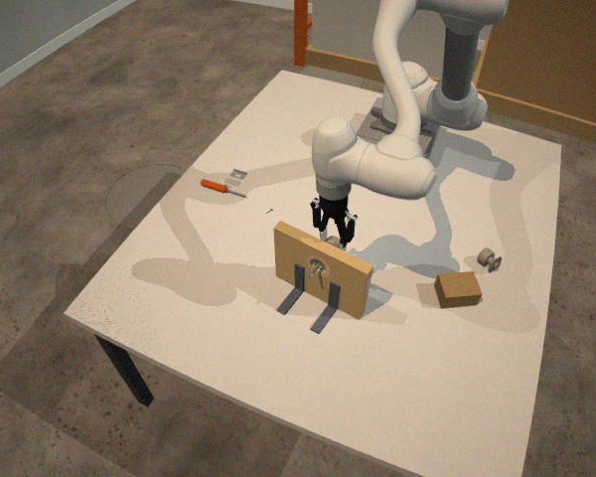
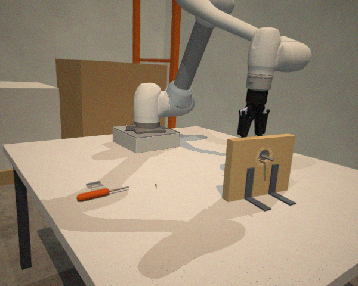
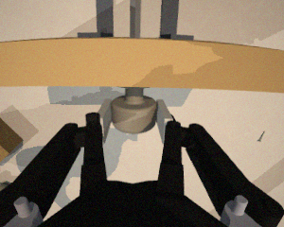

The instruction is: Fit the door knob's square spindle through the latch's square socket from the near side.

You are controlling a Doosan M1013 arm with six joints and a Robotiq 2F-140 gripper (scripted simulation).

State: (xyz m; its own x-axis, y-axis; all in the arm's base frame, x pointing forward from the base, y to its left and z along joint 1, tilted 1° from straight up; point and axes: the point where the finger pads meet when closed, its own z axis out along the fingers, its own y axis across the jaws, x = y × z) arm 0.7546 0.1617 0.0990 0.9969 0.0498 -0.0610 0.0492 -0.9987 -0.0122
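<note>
Now: hand 30 mm short of the door knob and 30 mm above it. Round my hand: tiny screw 340 mm to the right, 180 mm below, 130 mm behind; then wooden panel 70 mm ahead, 50 mm below; then latch socket 70 mm ahead, 30 mm below.
</note>
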